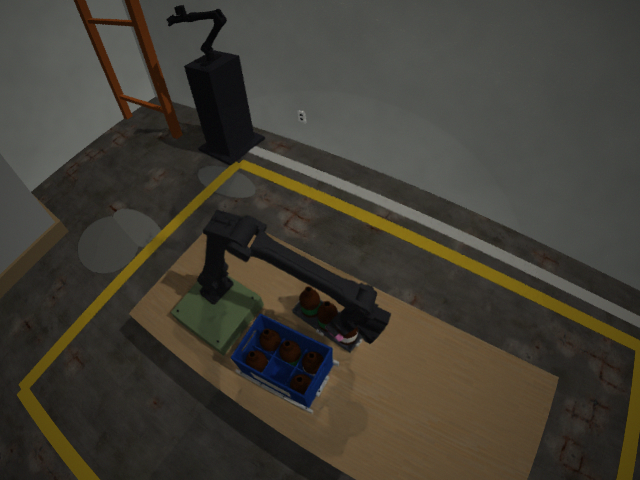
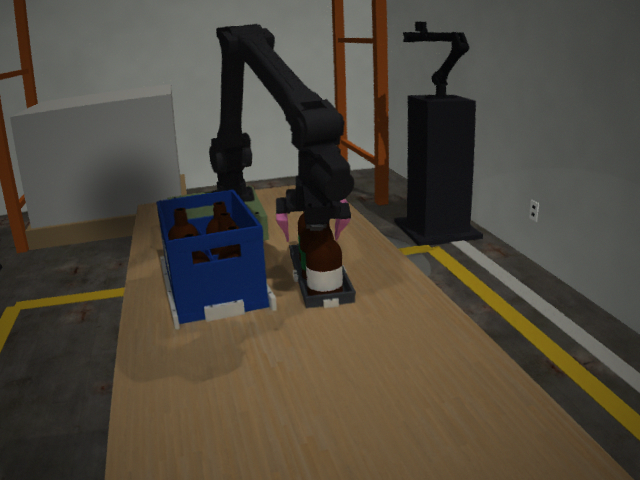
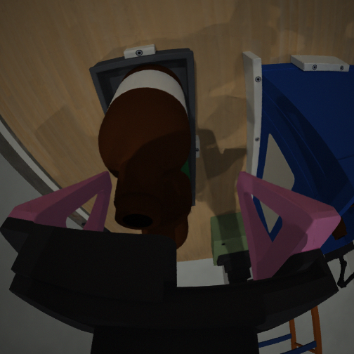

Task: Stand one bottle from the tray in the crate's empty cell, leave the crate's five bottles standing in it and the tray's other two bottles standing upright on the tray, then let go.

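Frame: origin at the arm's base, x ahead, y left, z up, level; metres.
Where they show: gripper, fingertip midpoint: (image 1: 341, 325) (image 2: 311, 239); arm's base, link origin: (image 1: 216, 288).
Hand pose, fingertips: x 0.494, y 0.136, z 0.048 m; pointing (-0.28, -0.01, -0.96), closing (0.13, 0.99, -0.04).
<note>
Things, the pixels of their top centre, and the offset from my fingertips. "spot": a spot on its surface instead. Level surfaces: height alone.
- blue crate, top centre: (image 2: 203, 212) (image 1: 280, 353) dz +0.052, dx -0.088, dy -0.212 m
- dark tray, surface spot: (image 2: 312, 300) spot: dz -0.107, dx +0.059, dy -0.015 m
- white-label bottle, top centre: (image 2: 322, 222) (image 1: 348, 318) dz +0.037, dx +0.012, dy +0.021 m
- middle bottle, top centre: (image 1: 327, 304) dz +0.037, dx -0.077, dy +0.025 m
- green-label bottle, top centre: (image 1: 308, 289) dz +0.037, dx -0.165, dy +0.035 m
- wooden table, surface height: dz -0.123 m
The blue crate (image 1: 324, 373) (image 2: 222, 284) (image 3: 310, 100) holds five brown bottles; its empty cell (image 1: 279, 370) is the middle one of the row away from the tray. The dark tray (image 2: 312, 300) (image 3: 191, 75) bears three upright bottles in a row. The white-label bottle (image 1: 351, 337) (image 2: 324, 256) (image 3: 145, 125) stands at the end far from the arm's base. The middle bottle (image 1: 327, 312) and the green-label bottle (image 1: 310, 298) stand behind it. My gripper (image 2: 312, 239) (image 3: 173, 178) is open and points down, its pink fingers apart on either side of the tray bottles' upper parts, holding nothing.
The crate stands close beside the tray, with white brackets (image 2: 223, 310) at its foot. The arm's green base plate (image 1: 217, 315) lies at the near end of the wooden table (image 1: 439, 397) (image 2: 310, 403). A dark pedestal (image 1: 222, 103) (image 2: 440, 165) with another arm stands off the table.
</note>
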